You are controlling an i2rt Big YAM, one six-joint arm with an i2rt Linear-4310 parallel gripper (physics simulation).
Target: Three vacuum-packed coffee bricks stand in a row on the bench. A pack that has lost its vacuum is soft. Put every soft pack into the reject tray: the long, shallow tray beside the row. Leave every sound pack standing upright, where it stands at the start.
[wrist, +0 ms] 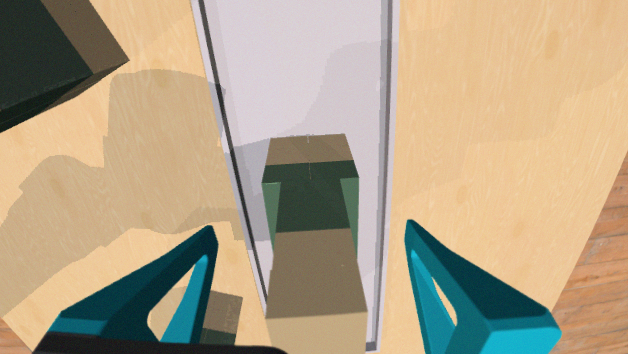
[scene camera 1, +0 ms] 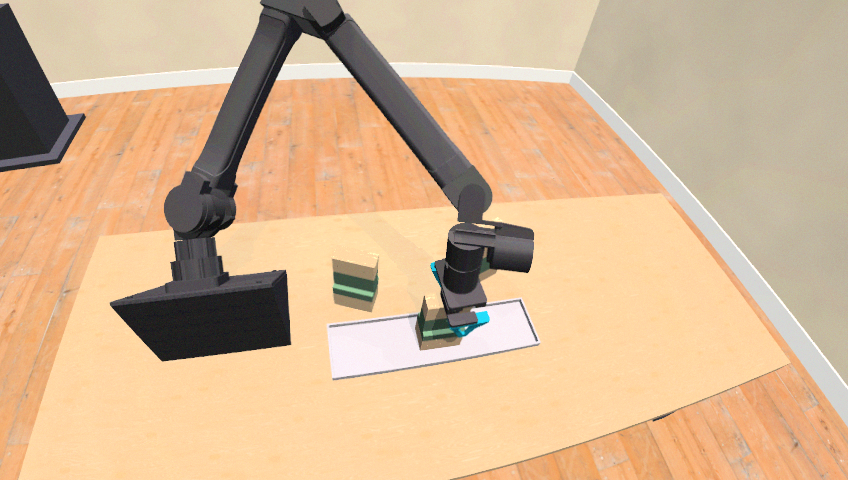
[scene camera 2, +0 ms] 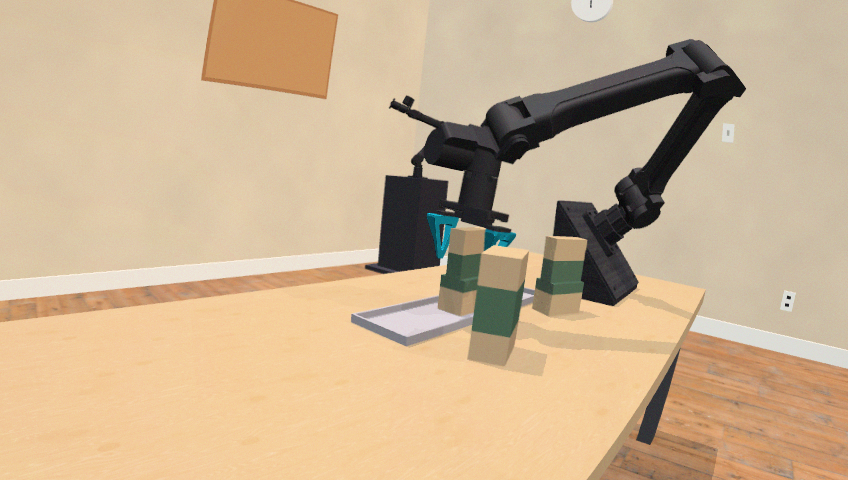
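Where they show: gripper, between the fingertips: (wrist: 308,232) (scene camera 1: 454,314) (scene camera 2: 462,266); arm's base, origin of its link: (scene camera 1: 200,285) (scene camera 2: 598,234).
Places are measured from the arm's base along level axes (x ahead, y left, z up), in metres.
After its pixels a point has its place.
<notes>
One pack (scene camera 1: 439,343) @[x 0.409, y -0.142, z -0.106 m] (scene camera 2: 462,268) @[x 0.454, y -0.105, z -0.050 m] (wrist: 315,272) @[x 0.457, y -0.120, z -0.006 m] stands upright in the reject tray (scene camera 1: 368,356) @[x 0.275, y -0.128, z -0.129 m] (scene camera 2: 389,322) @[x 0.575, y -0.149, z -0.129 m] (wrist: 280,60) @[x 0.508, y -0.111, z -0.129 m]. It is tan with a green band, and its lower part is wider than its upper part. My gripper (scene camera 1: 450,309) @[x 0.439, y -0.116, z -0.050 m] (scene camera 2: 468,252) @[x 0.439, y -0.116, z -0.050 m] (wrist: 308,232) @[x 0.439, y -0.116, z -0.050 m] is open around its upper part, with a gap on each side in the wrist view. A second pack (scene camera 1: 355,282) @[x 0.274, y -0.009, z -0.050 m] (scene camera 2: 561,276) @[x 0.298, y 0.014, z -0.060 m] (wrist: 221,312) @[x 0.310, y -0.019, z -0.110 m], also stepped wider below, stands upright on the bench beside the tray. The third pack (scene camera 1: 486,274) @[x 0.564, y -0.007, z -0.107 m] (scene camera 2: 498,309) @[x 0.593, y 0.035, z -0.058 m] (wrist: 45,55) @[x 0.538, y -0.014, z -0.070 m], straight-sided, stands upright on the bench, mostly hidden behind the gripper in scene camera 1.
The arm's dark slanted base (scene camera 1: 220,321) @[x 0.034, y -0.070, z -0.013 m] (scene camera 2: 595,261) @[x 0.139, y 0.036, z -0.046 m] stands on the bench (scene camera 1: 238,404) @[x 0.029, y -0.172, z -0.132 m] (scene camera 2: 238,380) @[x 0.862, y -0.117, z -0.132 m], on the stepped bench pack's side. A dark pedestal (scene camera 1: 23,89) (scene camera 2: 410,226) stands on the floor beyond the bench.
</notes>
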